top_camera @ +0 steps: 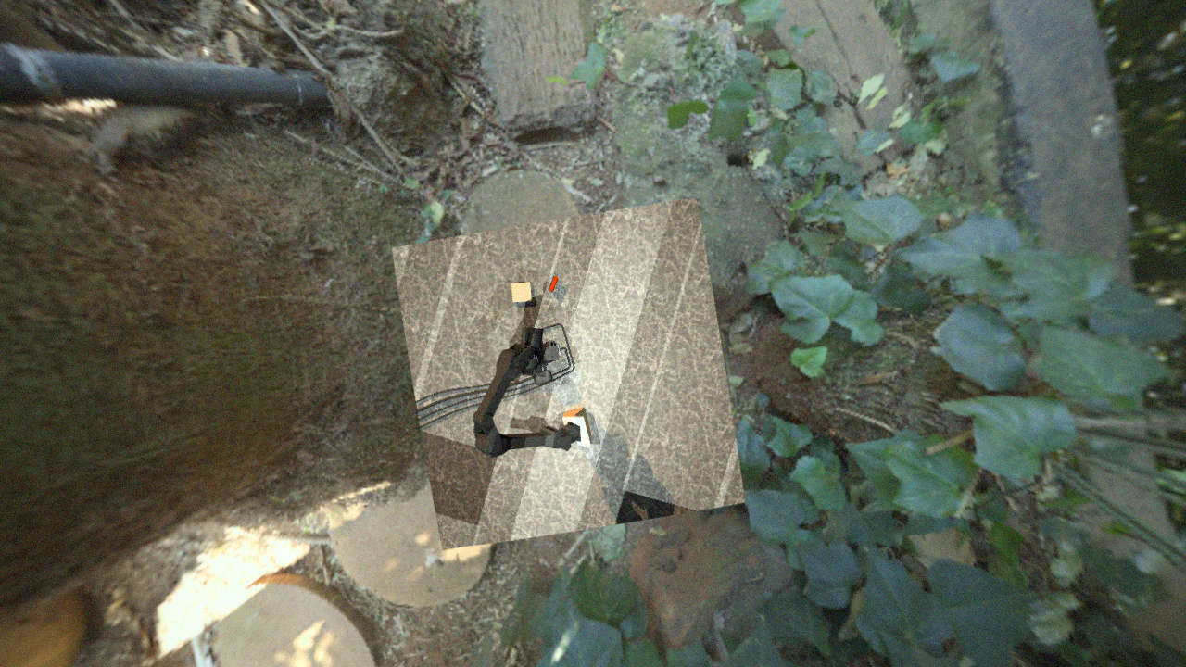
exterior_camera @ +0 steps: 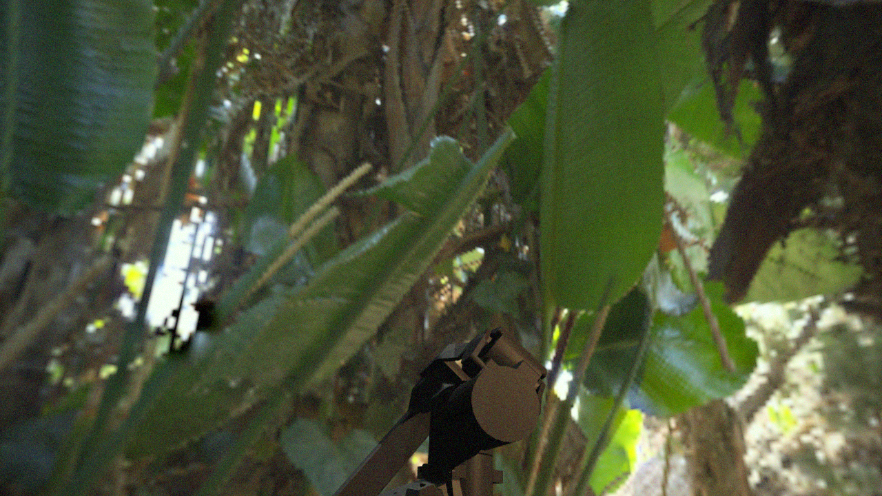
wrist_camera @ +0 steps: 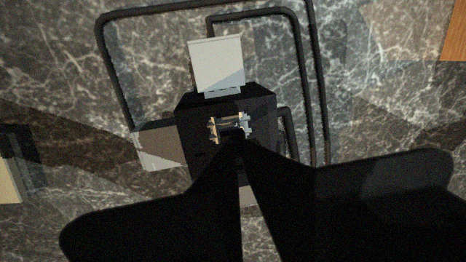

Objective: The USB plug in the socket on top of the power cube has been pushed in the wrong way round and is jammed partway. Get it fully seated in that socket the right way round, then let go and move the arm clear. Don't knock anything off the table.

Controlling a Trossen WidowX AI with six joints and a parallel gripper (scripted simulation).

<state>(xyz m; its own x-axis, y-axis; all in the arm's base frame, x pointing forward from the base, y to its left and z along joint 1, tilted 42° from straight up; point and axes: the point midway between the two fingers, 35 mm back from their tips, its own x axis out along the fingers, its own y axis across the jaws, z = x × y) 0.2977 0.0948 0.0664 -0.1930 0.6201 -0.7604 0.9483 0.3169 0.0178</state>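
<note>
Now: the socket 5 cm below my gripper tip. From my gripper tip the other things lie so: tan box 25 cm ahead, 11 cm below, 9 cm to the left.
</note>
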